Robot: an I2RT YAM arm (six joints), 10 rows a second.
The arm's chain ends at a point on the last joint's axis. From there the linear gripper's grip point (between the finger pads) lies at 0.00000 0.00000 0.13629 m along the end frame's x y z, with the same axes.
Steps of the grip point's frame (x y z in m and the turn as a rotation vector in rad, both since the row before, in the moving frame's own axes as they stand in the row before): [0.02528 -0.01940 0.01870 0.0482 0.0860 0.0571]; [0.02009 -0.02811 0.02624 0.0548 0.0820 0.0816]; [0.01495 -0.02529 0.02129 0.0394 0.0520 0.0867]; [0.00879 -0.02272 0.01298 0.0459 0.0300 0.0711]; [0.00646 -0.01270 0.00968 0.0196 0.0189 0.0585]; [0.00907 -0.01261 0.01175 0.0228 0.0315 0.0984]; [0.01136 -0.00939 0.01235 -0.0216 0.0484 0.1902]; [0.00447 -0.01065 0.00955 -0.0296 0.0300 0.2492]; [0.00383 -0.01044 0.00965 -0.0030 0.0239 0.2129]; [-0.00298 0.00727 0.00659 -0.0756 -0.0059 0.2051]
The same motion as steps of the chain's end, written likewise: [0.01340 -0.01318 0.01936 0.0482 0.0860 0.0571]; [0.00864 -0.02112 0.02690 0.0548 0.0820 0.0816]; [0.00764 -0.02024 0.02158 0.0394 0.0520 0.0867]; [0.00448 -0.01662 0.01318 0.0459 0.0300 0.0711]; [0.00381 -0.01011 0.00973 0.0196 0.0189 0.0585]; [0.00463 -0.00972 0.01185 0.0228 0.0315 0.0984]; [0.00509 -0.01294 0.01254 -0.0216 0.0484 0.1902]; [0.00092 -0.01515 0.00967 -0.0296 0.0300 0.2492]; [0.00064 -0.01119 0.00969 -0.0030 0.0239 0.2129]; [-0.00113 -0.00287 0.00698 -0.0756 -0.0059 0.2051]
